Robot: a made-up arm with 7 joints. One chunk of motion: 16 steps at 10 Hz.
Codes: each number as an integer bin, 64 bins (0 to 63) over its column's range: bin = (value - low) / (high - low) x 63, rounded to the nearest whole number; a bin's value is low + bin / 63 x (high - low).
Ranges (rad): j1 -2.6..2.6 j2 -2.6..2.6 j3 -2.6..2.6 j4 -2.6..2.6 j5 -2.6..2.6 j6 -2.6..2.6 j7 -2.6..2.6
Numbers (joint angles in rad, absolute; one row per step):
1: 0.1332 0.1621 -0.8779 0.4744 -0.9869 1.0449 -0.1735
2: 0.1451 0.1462 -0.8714 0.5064 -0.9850 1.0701 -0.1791
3: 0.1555 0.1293 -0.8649 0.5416 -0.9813 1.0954 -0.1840
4: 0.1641 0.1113 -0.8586 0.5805 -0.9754 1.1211 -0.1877
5: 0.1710 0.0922 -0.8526 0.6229 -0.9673 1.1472 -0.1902
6: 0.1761 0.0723 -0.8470 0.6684 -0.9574 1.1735 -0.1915
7: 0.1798 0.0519 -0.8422 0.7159 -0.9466 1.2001 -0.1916
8: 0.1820 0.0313 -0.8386 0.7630 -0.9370 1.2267 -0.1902
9: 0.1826 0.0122 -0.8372 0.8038 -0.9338 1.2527 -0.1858
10: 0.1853 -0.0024 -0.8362 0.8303 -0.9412 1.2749 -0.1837
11: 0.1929 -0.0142 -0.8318 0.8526 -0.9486 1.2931 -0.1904
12: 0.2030 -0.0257 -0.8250 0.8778 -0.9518 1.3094 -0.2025
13: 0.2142 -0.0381 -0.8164 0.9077 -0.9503 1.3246 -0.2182
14: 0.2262 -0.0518 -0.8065 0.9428 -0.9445 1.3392 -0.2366
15: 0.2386 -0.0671 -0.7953 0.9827 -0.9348 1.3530 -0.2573
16: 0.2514 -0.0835 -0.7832 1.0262 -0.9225 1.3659 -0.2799
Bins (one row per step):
1: 33 33 21 37 20 44 29
2: 33 33 21 38 20 44 29
3: 33 33 21 38 20 45 29
4: 33 33 21 39 20 45 29
5: 34 33 21 39 20 45 29
6: 34 32 21 40 20 46 29
7: 34 32 21 40 20 46 29
8: 34 32 21 41 20 46 29
9: 34 32 21 41 20 47 29
10: 34 31 21 42 20 47 29
11: 34 31 21 42 20 47 29
12: 34 31 22 42 20 47 29
13: 34 31 22 42 20 48 29
14: 34 31 22 43 20 48 29
15: 34 31 22 43 20 48 28
16: 35 30 22 44 20 48 28

